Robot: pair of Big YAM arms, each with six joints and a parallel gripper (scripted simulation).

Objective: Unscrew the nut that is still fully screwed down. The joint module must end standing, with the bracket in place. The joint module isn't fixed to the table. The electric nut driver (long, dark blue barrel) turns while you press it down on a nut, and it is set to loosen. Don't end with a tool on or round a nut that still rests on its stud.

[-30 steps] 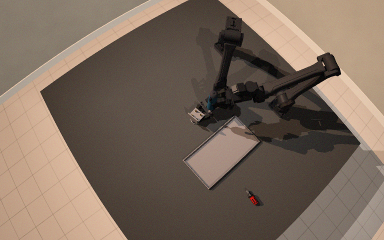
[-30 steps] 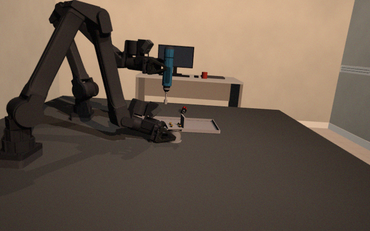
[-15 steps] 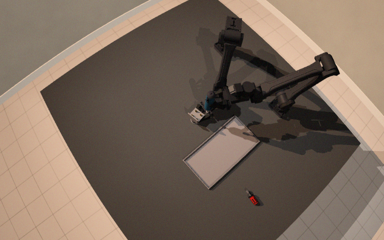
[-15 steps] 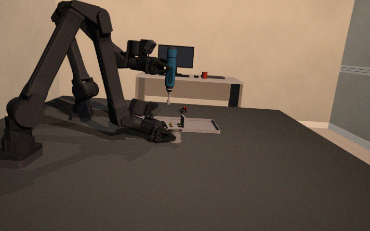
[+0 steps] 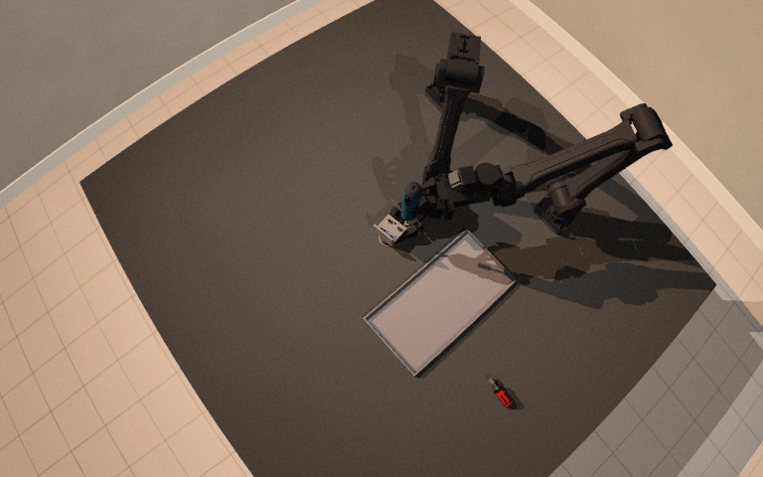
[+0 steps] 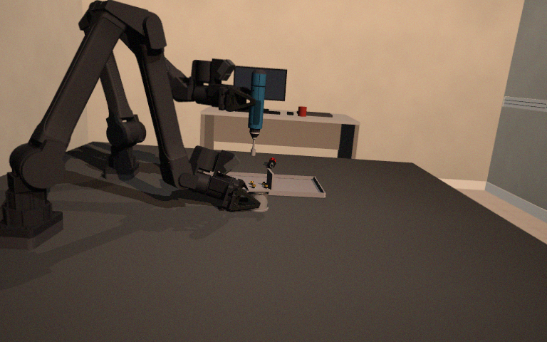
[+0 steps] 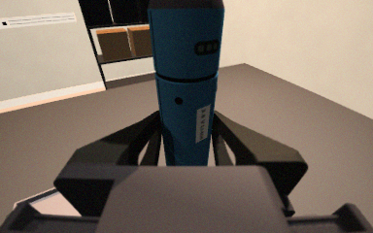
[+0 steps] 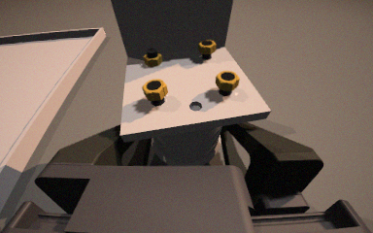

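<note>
Right now my right hand is 1 cm below the joint module. From my right hand the other things lie so: nut 2 cm ahead, 2 cm to the left, 5 cm above; grey bracket 5 cm above; tip 2 cm behind, 4 cm to the left, 14 cm above.
</note>
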